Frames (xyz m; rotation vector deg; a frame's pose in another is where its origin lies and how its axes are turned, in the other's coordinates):
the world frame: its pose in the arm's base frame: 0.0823 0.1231 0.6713 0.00 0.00 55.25
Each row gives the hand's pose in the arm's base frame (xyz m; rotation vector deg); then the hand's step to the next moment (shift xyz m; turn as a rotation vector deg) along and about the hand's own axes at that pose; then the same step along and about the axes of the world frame.
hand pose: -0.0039 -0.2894 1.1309 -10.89 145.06 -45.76
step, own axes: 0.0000 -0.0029 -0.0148 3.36 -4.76 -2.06
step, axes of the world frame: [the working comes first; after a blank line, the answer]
step, axes of the arm's base frame: -0.0071 0.0051 0.0123 -3.99 -3.76 2.86

0.0001 0.0088 0.0123 -5.36 1.13 2.86
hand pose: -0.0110 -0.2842 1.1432 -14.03 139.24 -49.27
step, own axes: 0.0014 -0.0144 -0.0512 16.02 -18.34 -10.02
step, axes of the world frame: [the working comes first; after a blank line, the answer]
step, axes of the arm's base frame: -0.0295 0.0153 0.0416 -19.07 -14.43 11.02

-0.0042 0.0330 0.0416 -22.73 7.44 11.02
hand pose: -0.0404 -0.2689 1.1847 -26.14 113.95 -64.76
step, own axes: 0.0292 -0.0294 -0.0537 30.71 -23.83 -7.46
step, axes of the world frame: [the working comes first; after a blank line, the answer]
step, axes of the arm's base frame: -0.0620 -0.0044 0.0271 -26.65 -28.10 8.17

-0.0390 0.0484 0.0271 -38.28 5.88 8.17
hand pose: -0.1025 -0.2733 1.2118 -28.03 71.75 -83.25
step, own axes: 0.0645 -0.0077 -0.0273 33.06 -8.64 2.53
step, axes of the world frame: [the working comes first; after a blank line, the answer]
step, axes of the arm's base frame: -0.0464 -0.0473 -0.0241 -12.14 -31.95 -2.35

-0.0653 0.0112 -0.0241 -33.18 -8.24 -2.35
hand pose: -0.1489 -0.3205 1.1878 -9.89 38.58 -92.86
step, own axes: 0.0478 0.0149 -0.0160 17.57 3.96 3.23
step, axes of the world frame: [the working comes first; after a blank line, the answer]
step, axes of the arm's base frame: -0.0035 -0.0404 -0.0335 1.79 -17.74 -4.11

-0.0352 -0.0201 -0.0335 -13.56 -11.58 -4.11
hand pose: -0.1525 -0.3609 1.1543 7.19 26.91 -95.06
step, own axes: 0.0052 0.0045 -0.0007 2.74 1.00 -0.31
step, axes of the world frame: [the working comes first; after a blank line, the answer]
step, axes of the arm's base frame: 0.0034 -0.0049 -0.0035 0.50 -2.49 -1.47

-0.0020 -0.0056 -0.0035 -1.76 -1.83 -1.47
